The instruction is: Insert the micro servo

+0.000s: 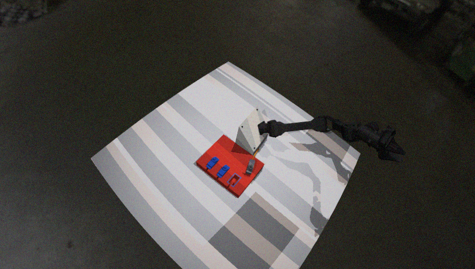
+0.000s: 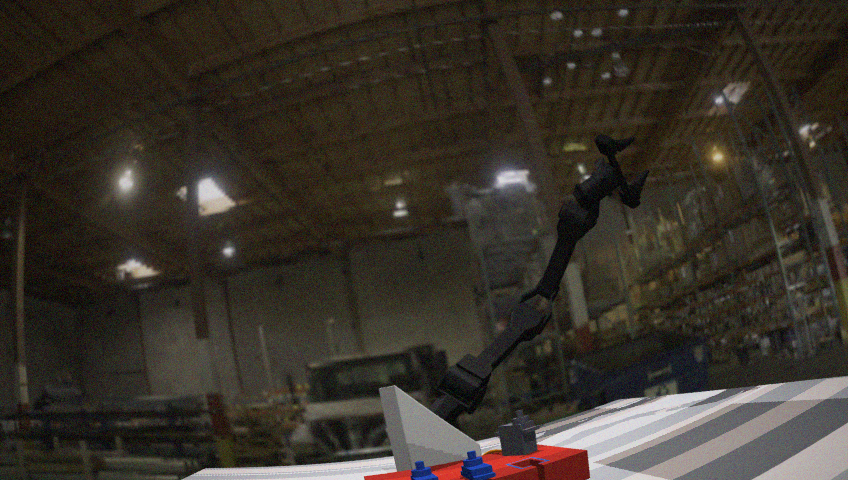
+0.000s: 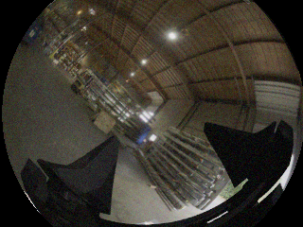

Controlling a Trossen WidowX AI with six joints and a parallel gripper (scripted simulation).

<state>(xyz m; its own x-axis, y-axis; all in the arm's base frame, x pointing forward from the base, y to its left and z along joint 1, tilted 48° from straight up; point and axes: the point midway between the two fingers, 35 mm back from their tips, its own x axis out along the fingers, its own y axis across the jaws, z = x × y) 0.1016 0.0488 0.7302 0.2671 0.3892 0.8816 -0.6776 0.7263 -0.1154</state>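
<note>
My gripper tip is 22 cm short of the red deck, 58 cm to the left of it and 58 cm above it.
</note>
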